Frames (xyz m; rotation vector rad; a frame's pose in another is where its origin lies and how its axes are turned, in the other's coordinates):
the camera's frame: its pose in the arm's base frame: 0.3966 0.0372 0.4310 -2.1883 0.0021 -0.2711
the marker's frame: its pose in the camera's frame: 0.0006 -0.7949 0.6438 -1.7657 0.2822 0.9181
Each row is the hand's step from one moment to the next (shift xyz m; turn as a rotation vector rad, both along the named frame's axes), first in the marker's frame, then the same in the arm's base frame.
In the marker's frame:
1: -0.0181 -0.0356 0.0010 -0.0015 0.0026 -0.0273
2: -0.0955 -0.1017 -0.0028 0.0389 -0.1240 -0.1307
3: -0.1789 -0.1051 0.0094 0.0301 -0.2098 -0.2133
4: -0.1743 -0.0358 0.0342 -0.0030 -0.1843 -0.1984
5: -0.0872 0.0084 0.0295 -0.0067 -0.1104 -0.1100
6: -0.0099 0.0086 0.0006 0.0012 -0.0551 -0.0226
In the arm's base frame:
1: 0.0165 0.0228 -0.0283 0.0074 0.0164 0.0208
2: 0.0254 0.1021 -0.0916 0.1630 0.0795 0.0327
3: -0.0221 0.1599 -0.1307 0.2534 0.1574 0.0376
4: -0.0809 0.1234 -0.1052 0.2107 0.1673 0.0310
5: -0.0648 0.0475 -0.0457 0.1202 0.0988 0.0105
6: -0.0121 0.0049 0.0014 0.0505 0.0270 -0.0165

